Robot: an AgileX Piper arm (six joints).
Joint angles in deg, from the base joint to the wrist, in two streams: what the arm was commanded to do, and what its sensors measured. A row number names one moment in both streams.
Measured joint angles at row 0: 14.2, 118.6, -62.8, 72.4, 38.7, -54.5
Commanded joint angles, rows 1 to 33: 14.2, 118.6, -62.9, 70.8, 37.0, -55.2; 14.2, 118.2, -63.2, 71.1, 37.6, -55.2; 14.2, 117.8, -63.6, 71.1, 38.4, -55.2; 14.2, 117.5, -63.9, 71.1, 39.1, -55.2; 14.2, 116.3, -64.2, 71.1, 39.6, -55.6; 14.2, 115.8, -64.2, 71.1, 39.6, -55.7; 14.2, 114.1, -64.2, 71.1, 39.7, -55.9; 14.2, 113.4, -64.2, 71.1, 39.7, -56.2; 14.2, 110.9, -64.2, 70.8, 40.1, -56.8; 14.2, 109.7, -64.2, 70.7, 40.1, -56.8; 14.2, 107.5, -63.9, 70.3, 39.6, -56.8; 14.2, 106.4, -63.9, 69.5, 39.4, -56.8; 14.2, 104.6, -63.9, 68.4, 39.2, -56.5; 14.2, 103.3, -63.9, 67.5, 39.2, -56.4; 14.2, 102.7, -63.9, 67.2, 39.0, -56.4; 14.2, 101.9, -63.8, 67.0, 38.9, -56.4; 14.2, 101.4, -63.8, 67.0, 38.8, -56.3; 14.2, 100.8, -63.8, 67.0, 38.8, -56.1; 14.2, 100.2, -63.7, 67.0, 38.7, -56.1; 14.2, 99.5, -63.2, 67.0, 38.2, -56.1; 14.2, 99.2, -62.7, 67.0, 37.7, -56.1; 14.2, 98.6, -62.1, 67.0, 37.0, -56.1; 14.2, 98.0, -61.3, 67.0, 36.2, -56.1; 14.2, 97.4, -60.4, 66.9, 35.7, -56.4; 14.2, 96.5, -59.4, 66.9, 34.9, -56.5; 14.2, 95.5, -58.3, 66.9, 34.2, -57.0; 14.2, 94.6, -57.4, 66.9, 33.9, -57.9; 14.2, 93.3, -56.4, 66.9, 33.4, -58.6; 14.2, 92.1, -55.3, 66.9, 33.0, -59.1; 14.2, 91.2, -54.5, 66.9, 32.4, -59.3; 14.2, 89.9, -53.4, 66.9, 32.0, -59.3; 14.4, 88.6, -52.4, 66.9, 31.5, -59.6; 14.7, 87.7, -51.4, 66.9, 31.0, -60.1
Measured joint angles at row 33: 14.3, 91.9, -54.6, 66.8, 32.9, -58.1
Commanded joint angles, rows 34 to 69: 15.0, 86.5, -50.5, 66.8, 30.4, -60.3; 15.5, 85.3, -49.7, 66.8, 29.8, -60.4; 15.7, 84.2, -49.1, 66.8, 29.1, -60.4; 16.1, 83.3, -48.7, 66.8, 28.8, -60.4; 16.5, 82.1, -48.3, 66.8, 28.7, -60.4; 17.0, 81.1, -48.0, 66.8, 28.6, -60.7; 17.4, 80.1, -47.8, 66.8, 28.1, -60.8; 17.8, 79.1, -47.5, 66.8, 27.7, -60.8; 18.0, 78.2, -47.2, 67.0, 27.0, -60.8; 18.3, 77.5, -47.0, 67.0, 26.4, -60.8; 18.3, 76.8, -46.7, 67.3, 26.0, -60.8; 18.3, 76.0, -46.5, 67.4, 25.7, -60.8; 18.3, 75.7, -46.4, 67.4, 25.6, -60.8; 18.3, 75.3, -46.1, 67.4, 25.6, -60.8; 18.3, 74.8, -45.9, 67.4, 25.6, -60.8; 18.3, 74.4, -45.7, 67.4, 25.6, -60.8; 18.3, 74.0, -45.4, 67.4, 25.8, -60.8; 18.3, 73.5, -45.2, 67.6, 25.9, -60.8; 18.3, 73.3, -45.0, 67.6, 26.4, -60.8; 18.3, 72.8, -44.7, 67.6, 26.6, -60.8; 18.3, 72.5, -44.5, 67.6, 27.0, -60.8; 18.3, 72.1, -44.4, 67.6, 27.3, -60.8; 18.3, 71.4, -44.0, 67.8, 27.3, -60.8; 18.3, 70.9, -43.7, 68.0, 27.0, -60.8; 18.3, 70.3, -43.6, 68.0, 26.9, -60.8; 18.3, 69.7, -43.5, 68.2, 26.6, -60.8; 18.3, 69.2, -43.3, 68.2, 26.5, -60.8; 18.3, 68.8, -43.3, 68.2, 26.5, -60.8; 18.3, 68.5, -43.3, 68.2, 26.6, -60.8; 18.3, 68.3, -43.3, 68.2, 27.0, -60.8; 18.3, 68.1, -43.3, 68.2, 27.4, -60.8; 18.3, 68.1, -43.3, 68.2, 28.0, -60.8; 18.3, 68.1, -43.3, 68.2, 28.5, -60.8; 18.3, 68.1, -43.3, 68.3, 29.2, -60.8; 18.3, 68.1, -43.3, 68.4, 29.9, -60.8; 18.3, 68.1, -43.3, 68.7, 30.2, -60.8
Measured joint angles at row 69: 18.2, 68.6, -43.6, 67.4, 28.2, -60.1
